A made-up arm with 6 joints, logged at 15 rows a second.
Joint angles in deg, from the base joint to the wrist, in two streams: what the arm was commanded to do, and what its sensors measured. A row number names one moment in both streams.
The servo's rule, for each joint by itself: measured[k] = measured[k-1] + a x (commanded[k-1-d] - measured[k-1]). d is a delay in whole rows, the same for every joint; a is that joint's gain. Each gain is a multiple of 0.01, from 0.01 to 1. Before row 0 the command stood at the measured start. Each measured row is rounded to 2 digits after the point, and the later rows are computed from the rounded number. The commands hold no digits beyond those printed.
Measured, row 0: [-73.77 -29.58 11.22 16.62 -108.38 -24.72]
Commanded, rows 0 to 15: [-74.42 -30.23 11.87 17.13 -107.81 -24.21]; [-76.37 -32.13 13.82 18.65 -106.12 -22.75]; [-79.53 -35.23 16.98 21.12 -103.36 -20.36]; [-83.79 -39.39 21.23 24.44 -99.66 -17.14]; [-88.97 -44.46 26.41 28.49 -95.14 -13.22]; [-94.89 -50.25 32.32 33.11 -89.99 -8.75]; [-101.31 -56.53 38.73 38.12 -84.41 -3.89]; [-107.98 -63.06 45.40 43.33 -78.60 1.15]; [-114.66 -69.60 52.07 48.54 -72.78 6.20]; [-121.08 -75.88 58.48 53.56 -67.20 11.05]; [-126.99 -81.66 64.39 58.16 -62.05 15.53]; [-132.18 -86.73 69.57 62.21 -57.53 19.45]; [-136.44 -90.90 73.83 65.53 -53.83 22.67]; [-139.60 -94.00 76.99 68.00 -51.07 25.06]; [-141.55 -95.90 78.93 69.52 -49.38 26.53]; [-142.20 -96.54 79.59 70.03 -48.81 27.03]
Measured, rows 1 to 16: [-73.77 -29.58 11.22 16.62 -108.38 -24.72]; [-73.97 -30.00 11.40 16.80 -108.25 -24.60]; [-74.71 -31.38 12.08 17.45 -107.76 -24.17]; [-76.20 -33.88 13.45 18.73 -106.75 -23.29]; [-78.55 -37.46 15.63 20.73 -105.12 -21.88]; [-81.78 -42.01 18.65 23.45 -102.82 -19.89]; [-85.84 -47.37 22.48 26.83 -99.87 -17.33]; [-90.64 -53.32 27.03 30.78 -96.31 -14.24]; [-96.02 -59.65 32.17 35.17 -92.24 -10.70]; [-101.80 -66.12 37.74 39.85 -87.76 -6.81]; [-107.78 -72.46 43.55 44.65 -83.03 -2.70]; [-113.74 -78.44 49.39 49.38 -78.20 1.49]; [-119.46 -83.83 55.04 53.87 -73.45 5.62]; [-124.72 -88.43 60.30 57.95 -68.94 9.54]; [-129.33 -92.05 64.97 61.47 -64.83 13.11]; [-133.12 -94.55 68.88 64.29 -61.28 16.20]
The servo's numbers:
d 1
a 0.31 0.65 0.28 0.35 0.23 0.23

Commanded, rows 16 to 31: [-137.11 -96.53 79.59 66.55 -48.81 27.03]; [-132.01 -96.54 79.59 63.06 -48.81 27.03]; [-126.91 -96.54 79.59 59.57 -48.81 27.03]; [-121.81 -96.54 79.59 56.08 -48.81 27.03]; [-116.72 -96.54 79.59 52.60 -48.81 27.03]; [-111.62 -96.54 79.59 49.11 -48.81 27.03]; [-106.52 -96.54 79.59 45.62 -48.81 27.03]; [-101.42 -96.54 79.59 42.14 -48.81 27.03]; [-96.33 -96.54 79.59 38.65 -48.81 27.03]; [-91.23 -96.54 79.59 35.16 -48.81 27.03]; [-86.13 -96.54 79.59 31.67 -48.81 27.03]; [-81.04 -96.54 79.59 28.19 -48.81 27.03]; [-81.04 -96.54 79.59 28.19 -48.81 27.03]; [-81.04 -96.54 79.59 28.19 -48.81 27.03]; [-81.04 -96.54 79.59 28.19 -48.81 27.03]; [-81.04 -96.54 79.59 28.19 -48.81 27.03]
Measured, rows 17 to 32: [-135.93 -95.84 71.88 66.30 -58.41 18.69]; [-136.30 -96.29 74.04 66.39 -56.20 20.61]; [-134.97 -96.45 75.59 65.22 -54.50 22.09]; [-132.47 -96.51 76.71 63.24 -53.19 23.23]; [-129.17 -96.53 77.52 60.73 -52.18 24.10]; [-125.31 -96.54 78.10 57.88 -51.40 24.77]; [-121.07 -96.54 78.52 54.81 -50.80 25.29]; [-116.56 -96.54 78.82 51.59 -50.34 25.69]; [-111.87 -96.54 79.04 48.28 -49.99 26.00]; [-107.05 -96.54 79.19 44.91 -49.72 26.24]; [-102.15 -96.54 79.30 41.50 -49.51 26.42]; [-97.18 -96.54 79.38 38.06 -49.35 26.56]; [-92.18 -96.54 79.44 34.61 -49.23 26.67]; [-88.73 -96.54 79.48 32.36 -49.13 26.75]; [-86.35 -96.54 79.51 30.90 -49.06 26.81]; [-84.70 -96.54 79.53 29.95 -49.00 26.86]
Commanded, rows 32 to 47: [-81.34 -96.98 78.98 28.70 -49.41 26.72]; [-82.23 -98.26 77.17 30.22 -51.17 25.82]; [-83.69 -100.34 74.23 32.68 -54.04 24.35]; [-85.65 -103.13 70.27 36.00 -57.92 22.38]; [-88.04 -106.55 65.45 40.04 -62.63 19.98]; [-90.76 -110.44 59.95 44.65 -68.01 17.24]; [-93.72 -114.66 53.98 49.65 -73.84 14.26]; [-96.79 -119.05 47.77 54.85 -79.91 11.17]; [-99.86 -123.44 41.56 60.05 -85.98 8.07]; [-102.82 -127.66 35.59 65.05 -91.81 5.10]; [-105.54 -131.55 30.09 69.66 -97.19 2.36]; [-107.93 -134.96 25.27 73.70 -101.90 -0.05]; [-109.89 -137.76 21.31 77.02 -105.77 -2.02]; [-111.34 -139.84 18.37 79.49 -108.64 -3.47]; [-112.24 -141.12 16.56 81.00 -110.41 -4.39]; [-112.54 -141.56 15.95 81.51 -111.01 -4.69]
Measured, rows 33 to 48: [-83.57 -96.54 79.55 29.33 -48.96 26.90]; [-82.88 -96.83 79.39 29.11 -49.06 26.86]; [-82.68 -97.76 78.77 29.50 -49.55 26.62]; [-82.99 -99.44 77.50 30.61 -50.58 26.10]; [-83.81 -101.84 75.48 32.50 -52.27 25.24]; [-85.12 -104.90 72.67 35.14 -54.65 24.03]; [-86.87 -108.50 69.11 38.47 -57.72 22.47]; [-88.99 -112.50 64.87 42.38 -61.43 20.58]; [-91.41 -116.76 60.08 46.74 -65.68 18.42]; [-94.03 -121.10 54.89 51.40 -70.35 16.04]; [-96.75 -125.36 49.49 56.18 -75.29 13.52]; [-99.47 -129.38 44.06 60.90 -80.33 10.95]; [-102.09 -133.01 38.80 65.38 -85.29 8.42]; [-104.51 -136.10 33.90 69.45 -90.00 6.02]; [-106.63 -138.53 29.55 72.96 -94.29 3.84]; [-108.37 -140.21 25.91 75.77 -98.00 1.95]
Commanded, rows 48 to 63: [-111.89 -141.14 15.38 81.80 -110.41 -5.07]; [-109.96 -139.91 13.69 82.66 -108.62 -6.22]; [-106.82 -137.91 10.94 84.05 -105.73 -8.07]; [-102.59 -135.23 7.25 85.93 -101.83 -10.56]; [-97.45 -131.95 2.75 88.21 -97.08 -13.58]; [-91.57 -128.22 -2.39 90.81 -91.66 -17.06]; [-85.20 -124.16 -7.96 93.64 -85.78 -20.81]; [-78.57 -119.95 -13.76 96.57 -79.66 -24.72]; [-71.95 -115.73 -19.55 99.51 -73.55 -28.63]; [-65.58 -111.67 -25.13 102.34 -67.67 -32.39]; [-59.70 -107.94 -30.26 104.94 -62.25 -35.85]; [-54.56 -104.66 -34.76 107.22 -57.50 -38.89]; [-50.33 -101.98 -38.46 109.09 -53.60 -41.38]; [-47.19 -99.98 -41.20 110.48 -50.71 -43.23]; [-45.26 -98.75 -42.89 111.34 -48.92 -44.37]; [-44.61 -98.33 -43.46 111.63 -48.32 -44.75]
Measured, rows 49 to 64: [-109.66 -141.09 23.12 77.78 -100.99 0.42]; [-110.35 -141.12 20.95 79.19 -103.16 -0.84]; [-110.23 -140.33 18.92 80.40 -104.42 -2.08]; [-109.17 -138.76 16.69 81.68 -104.72 -3.46]; [-107.13 -136.47 14.05 83.17 -104.06 -5.09]; [-104.13 -133.53 10.89 84.93 -102.45 -7.04]; [-100.24 -130.08 7.17 86.99 -99.97 -9.34]; [-95.58 -126.23 2.93 89.32 -96.71 -11.98]; [-90.31 -122.15 -1.74 91.86 -92.79 -14.91]; [-84.62 -117.98 -6.73 94.54 -88.36 -18.07]; [-78.72 -113.88 -11.88 97.27 -83.60 -21.36]; [-72.82 -110.02 -17.03 99.95 -78.69 -24.69]; [-67.16 -106.54 -21.99 102.49 -73.82 -27.96]; [-61.94 -103.58 -26.60 104.80 -69.17 -31.05]; [-57.37 -101.24 -30.69 106.79 -64.92 -33.85]; [-53.62 -99.62 -34.11 108.38 -61.24 -36.27]
